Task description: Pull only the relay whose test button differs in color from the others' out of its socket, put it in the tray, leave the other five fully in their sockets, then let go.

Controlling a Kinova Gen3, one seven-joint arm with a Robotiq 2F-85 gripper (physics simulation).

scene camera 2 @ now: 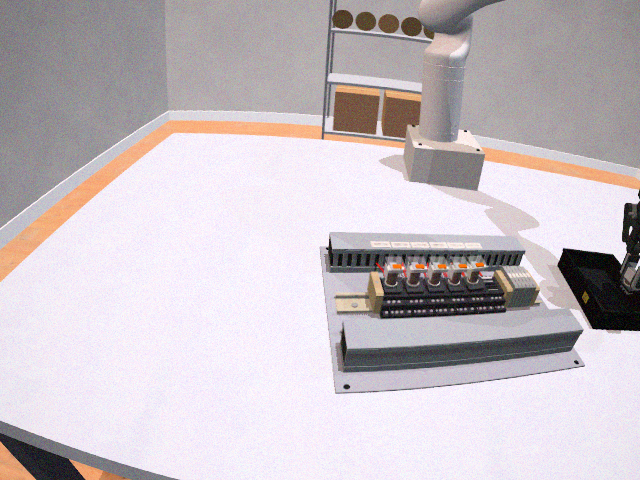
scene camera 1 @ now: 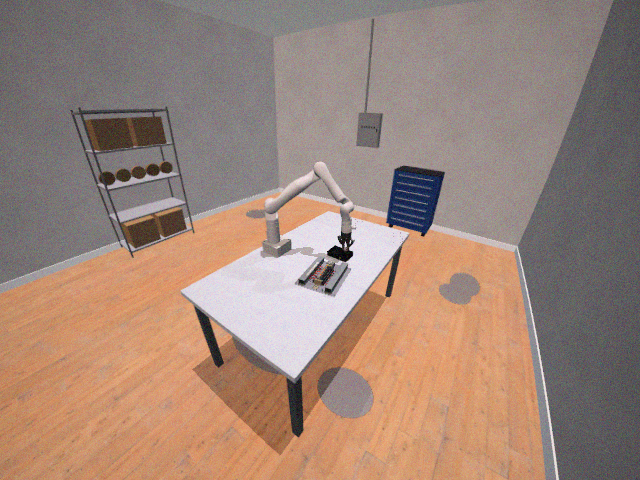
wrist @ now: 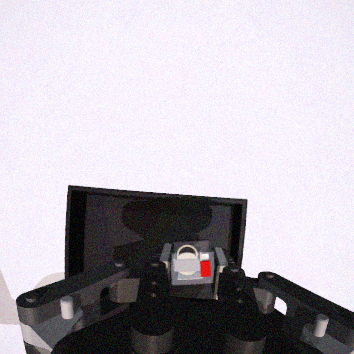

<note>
The pictures show: the gripper and a black tray.
</note>
